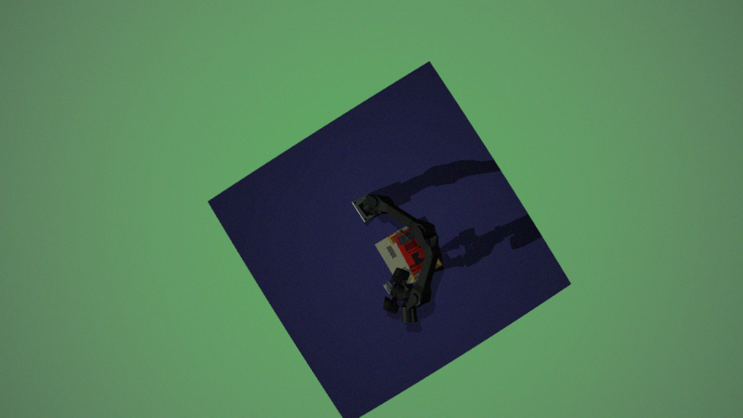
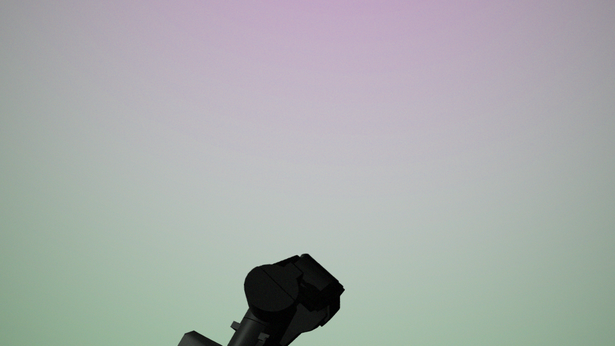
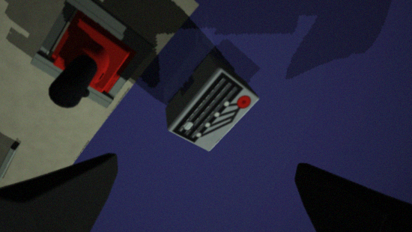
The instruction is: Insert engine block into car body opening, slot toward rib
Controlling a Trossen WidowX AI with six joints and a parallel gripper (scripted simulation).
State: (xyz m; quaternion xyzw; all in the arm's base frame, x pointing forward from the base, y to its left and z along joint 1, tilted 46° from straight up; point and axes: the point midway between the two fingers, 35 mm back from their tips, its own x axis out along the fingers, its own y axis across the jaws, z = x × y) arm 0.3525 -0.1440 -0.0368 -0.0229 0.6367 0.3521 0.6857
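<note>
The grey engine block is 50 mm below my gripper tip and 10 mm ahead of it. From my gripper tip the other things lie so: grey fixture 170 mm to the left, 50 mm below, 50 mm behind.
</note>
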